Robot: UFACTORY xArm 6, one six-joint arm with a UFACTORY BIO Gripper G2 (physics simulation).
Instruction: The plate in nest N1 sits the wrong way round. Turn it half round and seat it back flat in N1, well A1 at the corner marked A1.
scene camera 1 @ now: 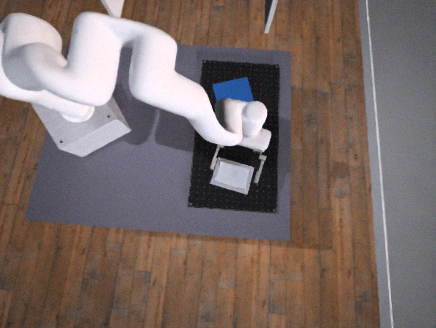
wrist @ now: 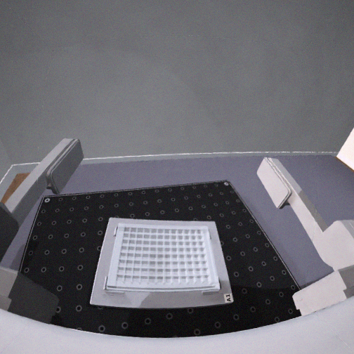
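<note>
The clear, whitish plate (scene camera 1: 233, 175) (wrist: 165, 257) with its grid of wells lies in the grey nest (scene camera 1: 251, 179) (wrist: 165, 300) and looks flat, inside the corner guides. The label A1 (wrist: 228, 298) is on the nest's near right corner in the wrist view. Which corner of the plate holds well A1 cannot be told. My gripper (scene camera 1: 237, 169) (wrist: 170, 176) is open and empty. Its fingers stand wide apart, raised above the plate, one towards each short side, and do not touch it.
The nest stands on a black perforated board (scene camera 1: 202, 195) (wrist: 55, 240), which lies on a grey-purple mat (scene camera 1: 125, 190) (wrist: 150, 172). A blue flat rectangle (scene camera 1: 233, 89) lies on the board behind the gripper, partly covered by the arm in the scene view.
</note>
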